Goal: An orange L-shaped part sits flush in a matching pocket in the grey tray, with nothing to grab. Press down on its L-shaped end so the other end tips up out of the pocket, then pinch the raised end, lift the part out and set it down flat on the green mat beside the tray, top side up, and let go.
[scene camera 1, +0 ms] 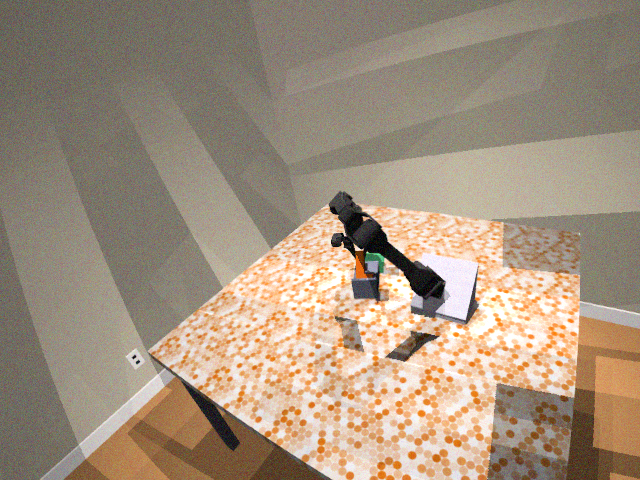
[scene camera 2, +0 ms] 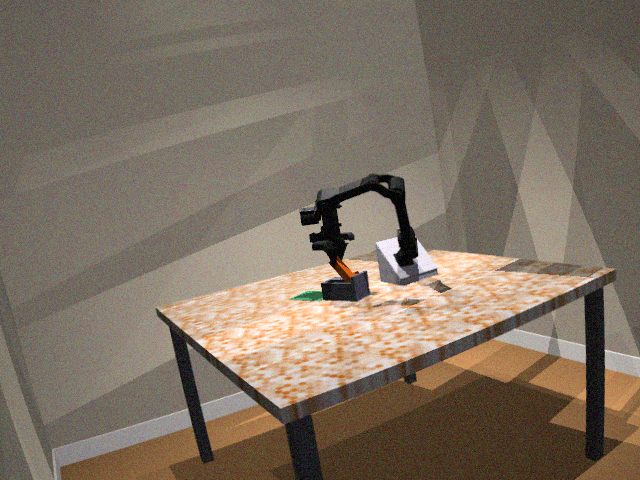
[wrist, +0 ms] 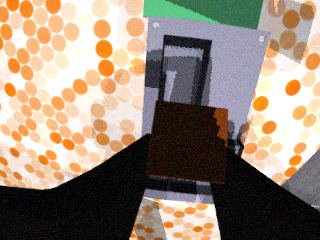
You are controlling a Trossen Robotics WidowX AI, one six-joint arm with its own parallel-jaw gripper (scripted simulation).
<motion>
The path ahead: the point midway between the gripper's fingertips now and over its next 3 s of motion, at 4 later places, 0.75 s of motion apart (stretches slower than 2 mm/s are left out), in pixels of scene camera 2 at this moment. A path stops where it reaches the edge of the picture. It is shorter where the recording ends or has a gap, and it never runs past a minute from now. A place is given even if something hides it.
My gripper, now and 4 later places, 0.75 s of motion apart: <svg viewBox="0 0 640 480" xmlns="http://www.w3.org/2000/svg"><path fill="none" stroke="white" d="M337 264L336 256L324 256L307 256L302 259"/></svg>
</motion>
